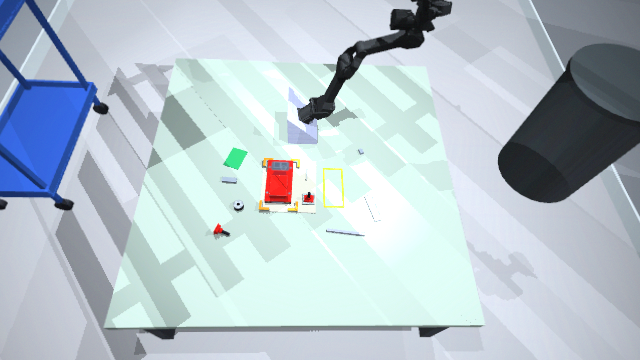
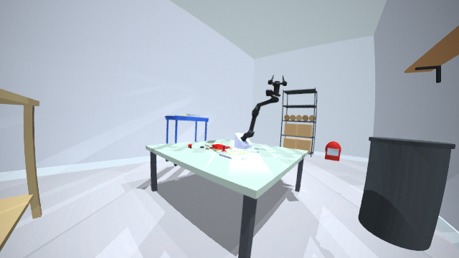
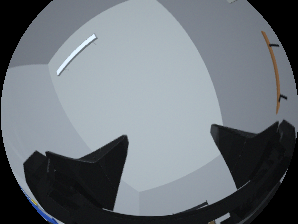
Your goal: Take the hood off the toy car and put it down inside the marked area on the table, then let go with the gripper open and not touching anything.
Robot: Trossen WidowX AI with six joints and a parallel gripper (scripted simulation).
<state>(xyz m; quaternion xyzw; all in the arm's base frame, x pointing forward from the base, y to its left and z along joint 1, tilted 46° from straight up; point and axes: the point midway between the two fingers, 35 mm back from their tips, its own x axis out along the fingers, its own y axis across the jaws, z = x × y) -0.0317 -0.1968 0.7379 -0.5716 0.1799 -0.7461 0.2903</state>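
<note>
Right now the red hood is 24 cm ahead of my gripper tip, 53 cm to the right of it and 75 cm below it. Round my gripper tip: green block (5 cm ahead, 70 cm to the right, 79 cm below); then wheel (29 cm ahead, 70 cm to the right, 78 cm below).
</note>
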